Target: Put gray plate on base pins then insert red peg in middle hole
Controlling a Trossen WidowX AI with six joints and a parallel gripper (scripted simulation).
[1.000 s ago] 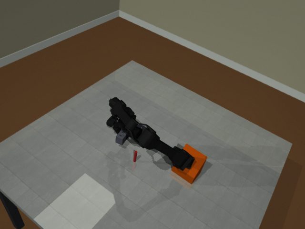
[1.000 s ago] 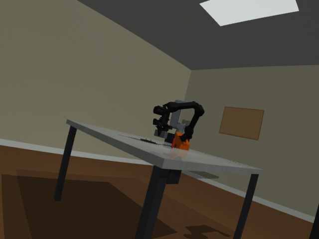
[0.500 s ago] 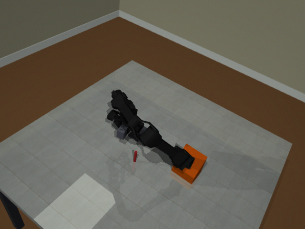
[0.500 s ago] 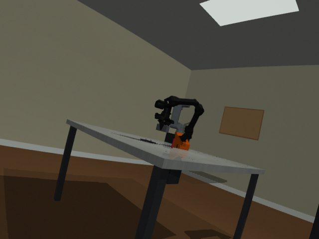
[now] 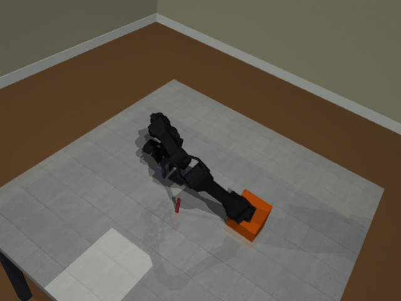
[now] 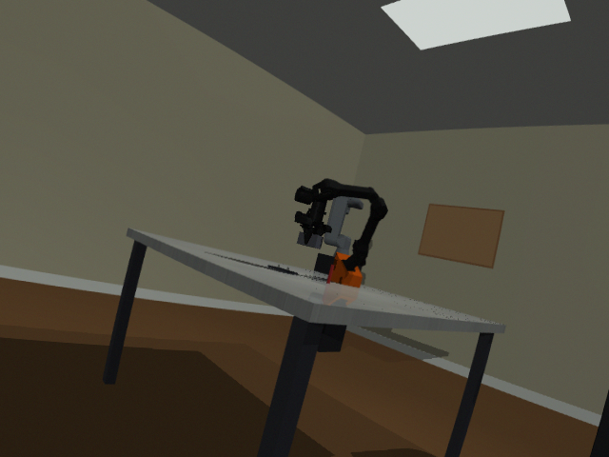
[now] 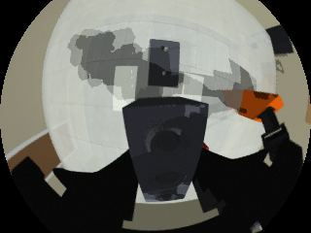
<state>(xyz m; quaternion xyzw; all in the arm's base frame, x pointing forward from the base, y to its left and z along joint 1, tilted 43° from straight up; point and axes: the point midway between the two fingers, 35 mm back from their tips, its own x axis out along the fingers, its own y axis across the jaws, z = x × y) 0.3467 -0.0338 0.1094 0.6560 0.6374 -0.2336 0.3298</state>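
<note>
Now: gripper tip 10 mm past the dark base, 130 mm to the left of it and 120 mm above it. Round my gripper tip: red peg (110 mm behind, 60 mm to the left, 90 mm below); gray plate (30 mm above).
</note>
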